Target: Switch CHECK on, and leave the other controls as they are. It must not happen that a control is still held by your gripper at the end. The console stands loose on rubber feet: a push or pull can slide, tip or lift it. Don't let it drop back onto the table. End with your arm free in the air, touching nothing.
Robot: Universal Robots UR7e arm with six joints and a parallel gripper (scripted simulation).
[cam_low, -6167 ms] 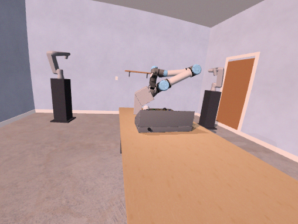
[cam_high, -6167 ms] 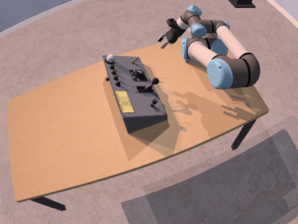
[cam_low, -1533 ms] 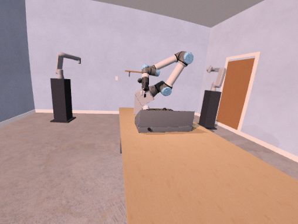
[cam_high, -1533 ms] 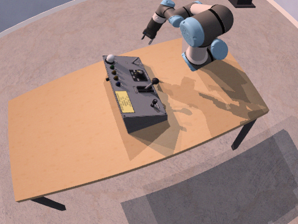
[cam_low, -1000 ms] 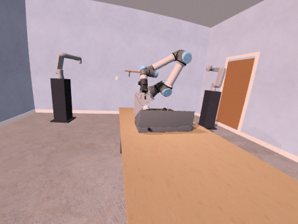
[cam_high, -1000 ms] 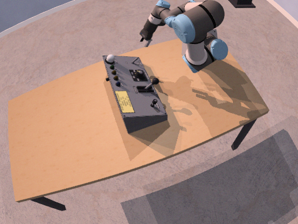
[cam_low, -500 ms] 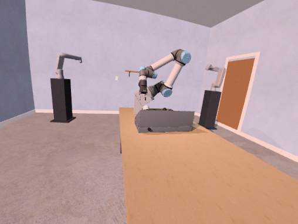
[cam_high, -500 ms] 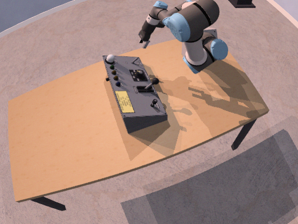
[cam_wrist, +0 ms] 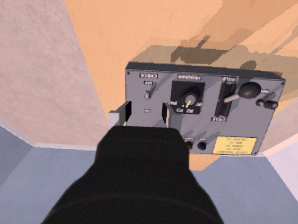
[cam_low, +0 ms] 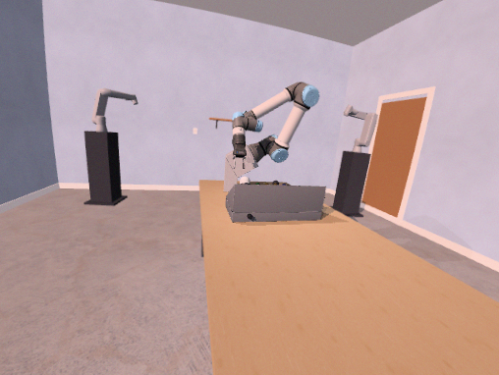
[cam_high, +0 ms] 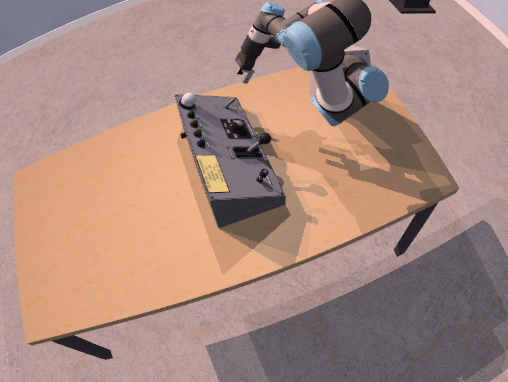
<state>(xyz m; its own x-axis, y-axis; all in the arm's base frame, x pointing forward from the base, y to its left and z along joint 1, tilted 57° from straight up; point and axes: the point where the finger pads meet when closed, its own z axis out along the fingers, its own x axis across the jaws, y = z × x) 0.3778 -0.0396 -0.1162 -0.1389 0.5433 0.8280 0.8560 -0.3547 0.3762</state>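
Right now my hand is 130 mm above the check toggle, 70 mm short of it and 10 mm to the right of it. Also, from my hand: rotary selector (130 mm below, 120 mm to the left, 70 mm ahead); black-ball lever (240 mm to the left, 120 mm below, 20 mm ahead); grey console (190 mm to the left, 150 mm below, 80 mm ahead).
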